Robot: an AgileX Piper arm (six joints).
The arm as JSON. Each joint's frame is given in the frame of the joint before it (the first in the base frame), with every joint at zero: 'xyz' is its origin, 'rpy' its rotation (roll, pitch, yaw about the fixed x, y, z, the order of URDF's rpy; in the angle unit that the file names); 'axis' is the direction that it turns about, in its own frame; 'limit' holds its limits. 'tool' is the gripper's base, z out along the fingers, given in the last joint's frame.
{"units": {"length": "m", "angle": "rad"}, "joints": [
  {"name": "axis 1", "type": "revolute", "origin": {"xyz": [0.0, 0.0, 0.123], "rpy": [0.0, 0.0, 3.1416]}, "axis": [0.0, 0.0, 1.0], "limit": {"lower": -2.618, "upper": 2.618}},
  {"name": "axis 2", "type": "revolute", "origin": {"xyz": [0.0, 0.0, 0.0], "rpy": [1.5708, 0.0, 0.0]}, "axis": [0.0, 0.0, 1.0], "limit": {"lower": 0.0, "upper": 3.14}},
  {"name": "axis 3", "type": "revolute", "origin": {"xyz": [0.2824, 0.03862, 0.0], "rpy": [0.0, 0.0, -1.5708]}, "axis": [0.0, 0.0, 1.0], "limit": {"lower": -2.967, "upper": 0.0}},
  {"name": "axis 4", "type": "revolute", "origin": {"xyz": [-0.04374, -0.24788, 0.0], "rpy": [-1.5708, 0.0, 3.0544]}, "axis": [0.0, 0.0, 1.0], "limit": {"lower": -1.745, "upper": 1.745}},
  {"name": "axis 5", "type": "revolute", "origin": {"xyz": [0.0, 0.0, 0.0], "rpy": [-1.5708, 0.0, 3.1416]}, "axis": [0.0, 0.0, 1.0], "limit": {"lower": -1.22, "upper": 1.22}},
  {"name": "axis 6", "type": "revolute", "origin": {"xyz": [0.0, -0.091, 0.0], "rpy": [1.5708, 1.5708, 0.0]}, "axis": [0.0, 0.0, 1.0], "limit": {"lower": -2.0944, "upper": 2.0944}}
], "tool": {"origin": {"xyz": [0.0, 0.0, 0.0], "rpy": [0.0, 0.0, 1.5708]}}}
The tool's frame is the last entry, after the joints.
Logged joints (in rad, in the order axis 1, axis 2, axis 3, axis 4, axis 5, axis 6), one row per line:
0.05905, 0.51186, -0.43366, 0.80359, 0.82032, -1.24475
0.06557, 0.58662, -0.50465, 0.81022, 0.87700, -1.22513
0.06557, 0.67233, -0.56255, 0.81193, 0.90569, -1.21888
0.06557, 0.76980, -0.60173, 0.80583, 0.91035, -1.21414
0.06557, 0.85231, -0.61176, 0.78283, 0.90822, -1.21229
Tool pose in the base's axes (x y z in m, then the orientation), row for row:
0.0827, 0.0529, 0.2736, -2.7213, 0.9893, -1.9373
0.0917, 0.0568, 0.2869, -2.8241, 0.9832, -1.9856
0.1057, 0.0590, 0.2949, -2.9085, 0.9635, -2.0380
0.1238, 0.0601, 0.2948, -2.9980, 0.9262, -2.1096
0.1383, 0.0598, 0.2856, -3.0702, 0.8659, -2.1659
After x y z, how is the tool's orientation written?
As angles about the fixed x, y, z axes (roll, pitch, yaw), in radians.
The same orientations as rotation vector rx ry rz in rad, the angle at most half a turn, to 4 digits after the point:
-0.9875, 1.8621, 0.2716
-1.0139, 1.8895, 0.3385
-1.0293, 1.9267, 0.3802
-1.0341, 1.9858, 0.4113
-1.0493, 2.0588, 0.4277

